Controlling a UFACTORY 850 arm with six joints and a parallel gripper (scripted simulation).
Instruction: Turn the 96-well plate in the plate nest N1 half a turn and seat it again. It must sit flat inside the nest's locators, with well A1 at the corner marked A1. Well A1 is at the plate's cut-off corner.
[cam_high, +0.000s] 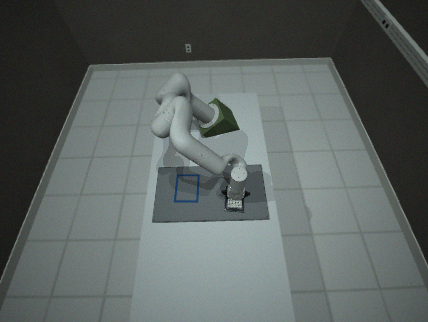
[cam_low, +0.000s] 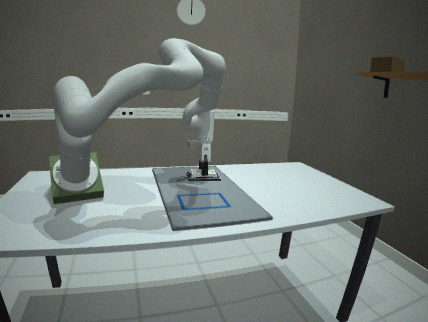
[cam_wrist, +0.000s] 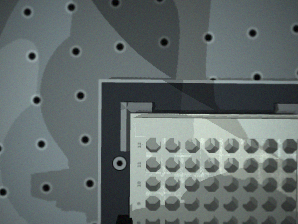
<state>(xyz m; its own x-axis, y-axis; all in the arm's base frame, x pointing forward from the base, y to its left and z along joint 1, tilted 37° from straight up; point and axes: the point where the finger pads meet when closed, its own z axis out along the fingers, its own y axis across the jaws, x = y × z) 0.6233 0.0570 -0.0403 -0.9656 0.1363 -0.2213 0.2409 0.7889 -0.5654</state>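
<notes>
Right now my hand is 10 mm above the white 96-well plate. From my hand the other things lie so: dark plate nest N1 (30 mm below).
</notes>
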